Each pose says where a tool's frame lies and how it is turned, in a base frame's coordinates. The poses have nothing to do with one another.
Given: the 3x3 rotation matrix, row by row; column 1 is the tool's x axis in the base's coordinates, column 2 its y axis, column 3 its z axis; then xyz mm. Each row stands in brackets.
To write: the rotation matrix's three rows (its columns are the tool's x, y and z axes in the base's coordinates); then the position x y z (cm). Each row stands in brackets. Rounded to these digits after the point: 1 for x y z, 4 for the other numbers.
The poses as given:
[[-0.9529 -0.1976 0.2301], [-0.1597 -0.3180 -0.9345], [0.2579 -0.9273 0.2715]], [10 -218 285]
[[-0.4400 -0.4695 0.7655], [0.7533 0.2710 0.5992], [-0.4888 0.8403 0.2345]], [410 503 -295]
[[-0.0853 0.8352 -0.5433], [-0.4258 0.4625 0.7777], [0.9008 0.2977 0.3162]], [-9 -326 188]
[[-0.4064 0.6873 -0.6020], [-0.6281 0.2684 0.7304], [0.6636 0.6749 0.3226]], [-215 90 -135]
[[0.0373 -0.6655 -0.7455], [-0.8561 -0.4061 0.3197], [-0.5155 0.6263 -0.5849]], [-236 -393 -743]
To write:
[[-0.9529 -0.1976 0.2301], [-0.1597 -0.3180 -0.9345], [0.2579 -0.9273 0.2715]], [1.0 -21.8 28.5]
[[-0.4400 -0.4695 0.7655], [0.7533 0.2710 0.5992], [-0.4888 0.8403 0.2345]], [41.0 50.3 -29.5]
[[-0.0853 0.8352 -0.5433], [-0.4258 0.4625 0.7777], [0.9008 0.2977 0.3162]], [-0.9 -32.6 18.8]
[[-0.4064 0.6873 -0.6020], [-0.6281 0.2684 0.7304], [0.6636 0.6749 0.3226]], [-21.5 9.0 -13.5]
[[0.0373 -0.6655 -0.7455], [-0.8561 -0.4061 0.3197], [-0.5155 0.6263 -0.5849]], [-23.6 -39.3 -74.3]

